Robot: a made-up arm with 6 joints.
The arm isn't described. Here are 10 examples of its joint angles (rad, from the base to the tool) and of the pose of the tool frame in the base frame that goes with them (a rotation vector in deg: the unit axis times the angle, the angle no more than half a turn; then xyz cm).
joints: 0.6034 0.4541 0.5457 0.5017 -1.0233 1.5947
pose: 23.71 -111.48 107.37 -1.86 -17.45 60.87
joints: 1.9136 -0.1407 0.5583 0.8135 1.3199 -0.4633
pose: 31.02 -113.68 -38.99 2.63 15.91 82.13
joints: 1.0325 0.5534 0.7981 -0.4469 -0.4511 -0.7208
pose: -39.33 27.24 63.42 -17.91 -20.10 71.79
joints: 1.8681 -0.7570 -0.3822 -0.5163 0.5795 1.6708
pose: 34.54 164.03 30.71 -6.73 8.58 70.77
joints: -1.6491 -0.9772 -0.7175 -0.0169 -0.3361 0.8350
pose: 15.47 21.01 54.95 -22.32 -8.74 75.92
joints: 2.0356 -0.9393 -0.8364 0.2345 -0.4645 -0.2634
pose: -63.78 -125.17 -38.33 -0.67 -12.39 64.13
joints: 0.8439 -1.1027 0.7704 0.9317 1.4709 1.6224
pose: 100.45 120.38 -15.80 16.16 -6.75 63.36
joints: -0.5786 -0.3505 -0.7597 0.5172 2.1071 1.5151
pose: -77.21 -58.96 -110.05 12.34 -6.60 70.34
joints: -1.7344 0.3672 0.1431 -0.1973 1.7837 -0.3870
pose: -47.13 130.91 -88.51 -11.52 13.78 49.07
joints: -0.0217 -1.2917 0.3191 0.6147 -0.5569 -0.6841
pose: -122.12 49.86 21.98 -21.22 -5.19 73.84
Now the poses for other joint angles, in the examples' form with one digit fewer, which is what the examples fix.
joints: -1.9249 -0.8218 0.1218 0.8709 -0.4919 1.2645
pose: 52.3 8.3 93.3 -19.3 -15.4 67.0
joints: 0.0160 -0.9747 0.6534 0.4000 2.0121 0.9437
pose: -98.7 -88.4 -33.3 7.3 -3.4 40.9
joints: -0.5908 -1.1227 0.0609 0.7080 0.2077 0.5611
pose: -63.3 -28.0 64.9 -21.2 -11.4 56.1
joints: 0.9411 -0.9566 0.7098 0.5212 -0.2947 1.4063
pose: -86.8 -60.5 79.3 -10.0 -11.8 65.0
